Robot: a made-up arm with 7 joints. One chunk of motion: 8 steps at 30 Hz.
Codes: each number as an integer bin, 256 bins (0 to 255) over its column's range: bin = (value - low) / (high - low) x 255, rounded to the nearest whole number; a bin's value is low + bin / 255 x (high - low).
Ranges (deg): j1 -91.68..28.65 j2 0..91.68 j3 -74.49..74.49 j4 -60.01..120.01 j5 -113..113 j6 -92.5..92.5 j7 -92.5..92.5
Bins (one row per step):
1: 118 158 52 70 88 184 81
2: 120 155 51 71 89 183 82
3: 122 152 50 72 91 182 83
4: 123 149 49 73 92 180 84
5: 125 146 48 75 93 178 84
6: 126 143 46 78 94 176 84
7: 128 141 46 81 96 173 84
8: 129 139 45 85 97 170 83
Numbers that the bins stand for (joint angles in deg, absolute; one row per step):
1: -36.00 56.81 -44.11 -10.59 -35.01 40.99 -33.74
2: -35.05 55.73 -44.69 -9.89 -34.12 40.26 -33.01
3: -34.11 54.65 -45.28 -9.18 -32.35 39.54 -32.28
4: -33.64 53.57 -45.86 -8.47 -31.46 38.09 -31.56
5: -32.69 52.49 -46.45 -7.06 -30.58 36.64 -31.56
6: -32.22 51.41 -47.62 -4.95 -29.69 35.19 -31.56
7: -31.28 50.69 -47.62 -2.83 -27.92 33.01 -31.56
8: -30.81 49.97 -48.20 0.00 -27.03 30.83 -32.28

